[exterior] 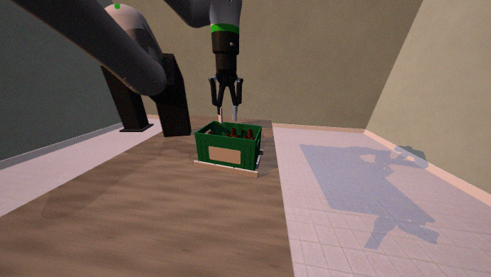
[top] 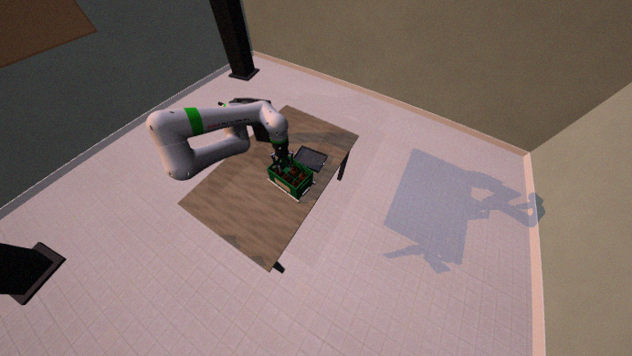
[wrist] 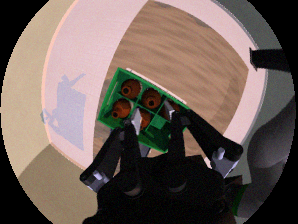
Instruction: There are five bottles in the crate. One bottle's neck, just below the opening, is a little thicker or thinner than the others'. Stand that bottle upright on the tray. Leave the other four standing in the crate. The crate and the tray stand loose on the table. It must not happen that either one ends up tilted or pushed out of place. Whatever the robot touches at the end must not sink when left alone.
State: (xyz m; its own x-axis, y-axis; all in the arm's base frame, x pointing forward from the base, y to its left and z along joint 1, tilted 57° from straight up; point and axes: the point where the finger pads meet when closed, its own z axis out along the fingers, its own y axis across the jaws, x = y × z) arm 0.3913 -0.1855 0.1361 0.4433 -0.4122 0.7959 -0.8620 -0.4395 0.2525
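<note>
My gripper is now 17 cm above the brown bottle. Also, from my hand: dark tray 6 cm ahead, 31 cm to the left, 24 cm below; then green crate 1 cm ahead, 4 cm to the left, 17 cm below.
</note>
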